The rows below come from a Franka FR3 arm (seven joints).
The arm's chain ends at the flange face. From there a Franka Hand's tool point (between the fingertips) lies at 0.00 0.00 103.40 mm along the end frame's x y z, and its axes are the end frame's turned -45 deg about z.
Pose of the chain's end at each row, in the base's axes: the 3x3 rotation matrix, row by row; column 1 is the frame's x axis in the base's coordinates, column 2 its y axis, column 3 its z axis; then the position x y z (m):
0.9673, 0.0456, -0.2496; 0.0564, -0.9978, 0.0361; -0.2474, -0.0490, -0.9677; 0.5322, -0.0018, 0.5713
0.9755, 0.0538, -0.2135; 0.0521, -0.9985, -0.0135; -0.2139, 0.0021, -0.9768; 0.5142, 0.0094, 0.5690
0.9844, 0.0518, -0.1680; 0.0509, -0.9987, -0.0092; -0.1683, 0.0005, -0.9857; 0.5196, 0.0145, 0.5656
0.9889, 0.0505, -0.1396; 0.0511, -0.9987, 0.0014; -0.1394, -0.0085, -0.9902; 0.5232, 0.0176, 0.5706
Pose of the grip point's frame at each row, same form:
0.6517, 0.7162, -0.2496; 0.7454, -0.6657, 0.0361; -0.1403, -0.2096, -0.9677; 0.5064, 0.0019, 0.4712
0.6517, 0.7278, -0.2135; 0.7429, -0.6692, -0.0135; -0.1527, -0.1498, -0.9768; 0.4921, 0.0080, 0.4680
0.6594, 0.7327, -0.1680; 0.7422, -0.6702, -0.0092; -0.1194, -0.1187, -0.9857; 0.5022, 0.0135, 0.4637
0.6635, 0.7350, -0.1396; 0.7423, -0.6701, 0.0014; -0.0926, -0.1046, -0.9902; 0.5088, 0.0177, 0.4682

